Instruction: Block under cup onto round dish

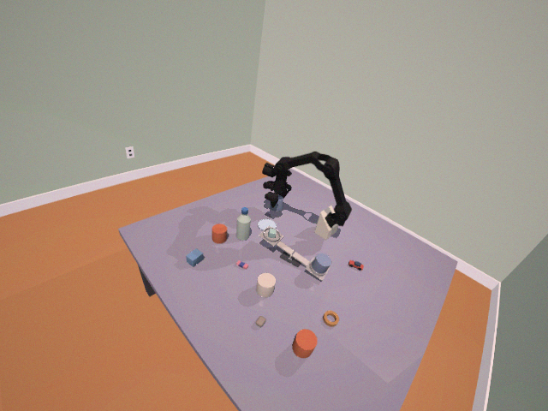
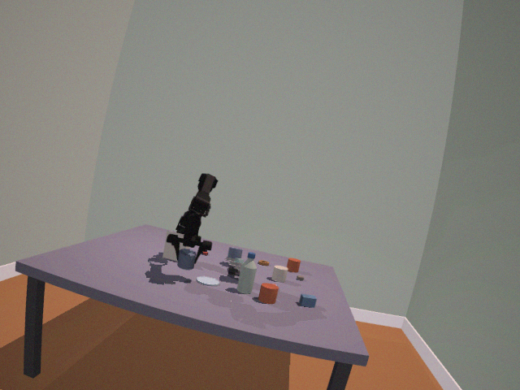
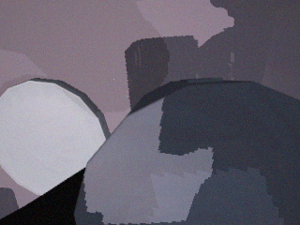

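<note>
The pale green block lies 220 mm ahead of my gripper tip, 140 mm to the left of it and 10 mm above it. Round my gripper tip: blue-grey cup 20 mm to the right, 10 mm above; round grey-blue dish 100 mm ahead, 30 mm to the left, 70 mm below; white bottle 260 mm ahead, 40 mm above.
</note>
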